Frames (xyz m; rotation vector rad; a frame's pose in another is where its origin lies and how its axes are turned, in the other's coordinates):
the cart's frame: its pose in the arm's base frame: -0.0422 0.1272 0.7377 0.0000 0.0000 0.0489
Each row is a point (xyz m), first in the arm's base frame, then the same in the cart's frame.
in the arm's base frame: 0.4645 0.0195 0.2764
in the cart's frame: 0.5008 -0.1323 -0.4613
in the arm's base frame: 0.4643 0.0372 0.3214
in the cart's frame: 0.5015 -0.1147 -0.4163
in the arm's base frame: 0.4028 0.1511 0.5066
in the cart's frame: 0.4456 0.0021 -0.2311
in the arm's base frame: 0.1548 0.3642 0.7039
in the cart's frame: 0.2083 0.2271 -0.0338
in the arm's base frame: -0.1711 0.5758 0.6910
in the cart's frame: -0.1068 0.4544 -0.0467
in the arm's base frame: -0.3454 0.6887 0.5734
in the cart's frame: -0.2754 0.5756 -0.1643
